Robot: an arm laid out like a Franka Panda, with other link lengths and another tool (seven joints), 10 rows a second.
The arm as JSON. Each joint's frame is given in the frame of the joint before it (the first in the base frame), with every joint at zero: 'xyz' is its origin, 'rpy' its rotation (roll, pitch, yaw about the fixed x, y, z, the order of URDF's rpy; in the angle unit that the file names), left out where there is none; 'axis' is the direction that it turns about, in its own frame. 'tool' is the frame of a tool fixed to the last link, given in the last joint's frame.
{
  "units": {
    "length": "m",
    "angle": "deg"
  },
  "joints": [
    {
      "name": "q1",
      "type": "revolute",
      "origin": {
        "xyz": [
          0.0,
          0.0,
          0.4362
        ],
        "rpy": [
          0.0,
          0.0,
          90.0
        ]
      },
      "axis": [
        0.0,
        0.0,
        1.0
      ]
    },
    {
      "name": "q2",
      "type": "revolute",
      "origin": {
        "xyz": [
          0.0,
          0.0,
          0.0
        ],
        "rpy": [
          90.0,
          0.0,
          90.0
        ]
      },
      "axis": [
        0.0,
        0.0,
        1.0
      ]
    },
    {
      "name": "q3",
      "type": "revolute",
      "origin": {
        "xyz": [
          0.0,
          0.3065,
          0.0
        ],
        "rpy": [
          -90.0,
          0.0,
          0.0
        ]
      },
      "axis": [
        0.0,
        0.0,
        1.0
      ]
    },
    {
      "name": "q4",
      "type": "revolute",
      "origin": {
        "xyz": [
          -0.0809,
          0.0,
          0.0
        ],
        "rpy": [
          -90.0,
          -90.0,
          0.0
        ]
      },
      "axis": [
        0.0,
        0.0,
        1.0
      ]
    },
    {
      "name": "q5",
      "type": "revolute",
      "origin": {
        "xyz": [
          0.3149,
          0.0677,
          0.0
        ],
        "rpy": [
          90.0,
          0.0,
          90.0
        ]
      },
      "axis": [
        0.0,
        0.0,
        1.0
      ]
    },
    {
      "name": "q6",
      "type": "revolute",
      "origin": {
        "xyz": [
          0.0,
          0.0,
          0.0
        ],
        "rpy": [
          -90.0,
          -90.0,
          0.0
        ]
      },
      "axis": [
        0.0,
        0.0,
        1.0
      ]
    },
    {
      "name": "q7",
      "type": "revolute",
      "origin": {
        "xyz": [
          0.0,
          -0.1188,
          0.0
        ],
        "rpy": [
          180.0,
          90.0,
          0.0
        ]
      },
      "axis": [
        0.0,
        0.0,
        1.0
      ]
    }
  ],
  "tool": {
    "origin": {
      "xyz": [
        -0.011,
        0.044,
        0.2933
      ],
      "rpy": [
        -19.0,
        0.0,
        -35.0
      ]
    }
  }
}
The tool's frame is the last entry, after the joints.
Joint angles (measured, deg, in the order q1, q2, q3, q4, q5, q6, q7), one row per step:
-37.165 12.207 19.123 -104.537 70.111 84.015 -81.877
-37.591 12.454 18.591 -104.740 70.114 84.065 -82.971
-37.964 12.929 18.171 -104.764 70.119 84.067 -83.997
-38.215 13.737 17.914 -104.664 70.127 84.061 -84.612
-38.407 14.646 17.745 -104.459 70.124 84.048 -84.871
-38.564 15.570 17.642 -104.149 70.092 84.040 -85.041
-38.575 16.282 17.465 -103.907 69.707 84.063 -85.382
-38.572 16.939 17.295 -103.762 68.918 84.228 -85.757
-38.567 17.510 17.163 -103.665 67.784 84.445 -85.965
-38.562 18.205 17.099 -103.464 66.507 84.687 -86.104
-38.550 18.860 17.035 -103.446 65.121 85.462 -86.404
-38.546 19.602 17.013 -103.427 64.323 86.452 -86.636
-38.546 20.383 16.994 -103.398 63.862 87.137 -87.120
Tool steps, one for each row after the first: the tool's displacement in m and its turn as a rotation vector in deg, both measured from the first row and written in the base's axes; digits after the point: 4 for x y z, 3 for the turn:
0.0015 -0.0095 -0.0034 0.018 -0.621 -0.766
0.0032 -0.0178 -0.0069 0.153 -1.170 -1.357
0.0053 -0.0239 -0.0121 0.514 -1.190 -1.754
0.0077 -0.0288 -0.0174 0.940 -0.888 -2.072
0.0101 -0.0329 -0.0223 1.333 -0.587 -2.307
0.0110 -0.0359 -0.0279 1.280 -0.451 -2.284
0.0109 -0.0387 -0.0360 0.815 -0.206 -2.140
0.0097 -0.0410 -0.0454 0.029 0.259 -1.846
0.0085 -0.0432 -0.0557 -0.826 0.814 -1.445
0.0081 -0.0465 -0.0684 -2.034 1.302 -1.351
0.0102 -0.0504 -0.0794 -2.818 1.722 -1.694
0.0118 -0.0532 -0.0884 -3.161 1.869 -1.896

